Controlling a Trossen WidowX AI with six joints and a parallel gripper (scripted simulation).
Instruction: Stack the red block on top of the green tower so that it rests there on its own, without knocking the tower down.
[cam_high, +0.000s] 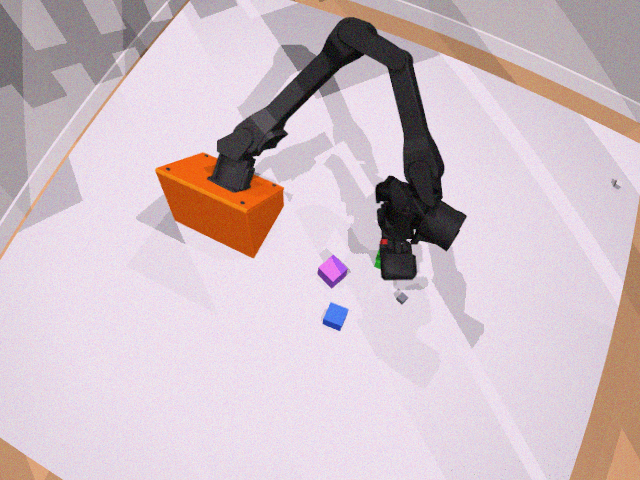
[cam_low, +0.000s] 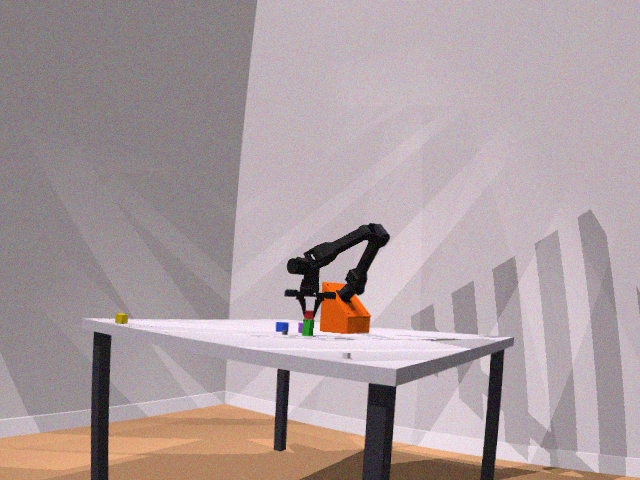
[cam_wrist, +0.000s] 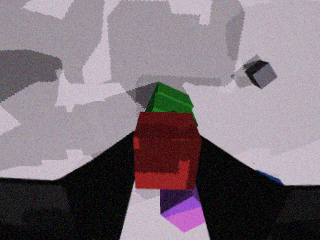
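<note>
The red block is 10 mm above my gripper tip. The rest, counted from my gripper tip: purple block: 80 mm to the right, 80 mm behind, 50 mm below; blue block: 160 mm to the right, 50 mm below, 30 mm behind; small grey cube: 70 mm ahead, 60 mm below, 50 mm to the right.
</note>
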